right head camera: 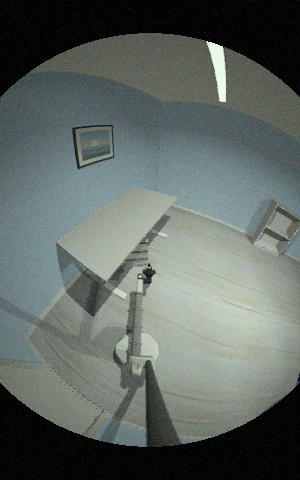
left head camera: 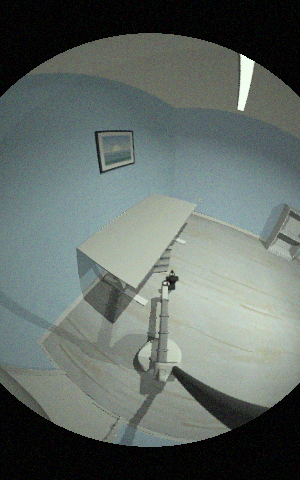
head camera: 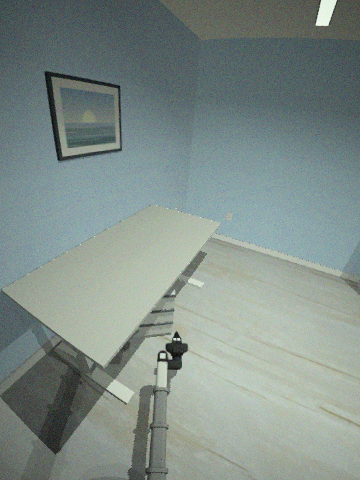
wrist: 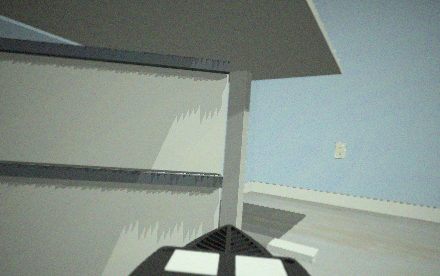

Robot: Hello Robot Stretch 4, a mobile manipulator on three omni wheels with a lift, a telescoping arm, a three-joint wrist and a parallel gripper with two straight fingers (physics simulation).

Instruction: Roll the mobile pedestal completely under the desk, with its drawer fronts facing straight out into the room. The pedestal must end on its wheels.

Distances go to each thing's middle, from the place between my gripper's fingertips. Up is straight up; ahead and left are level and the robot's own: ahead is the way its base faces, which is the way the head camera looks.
Scene:
My gripper is now 1210 mm below the framed picture [head camera: 86, 114], 630 mm to the right of it and 620 mm short of it.

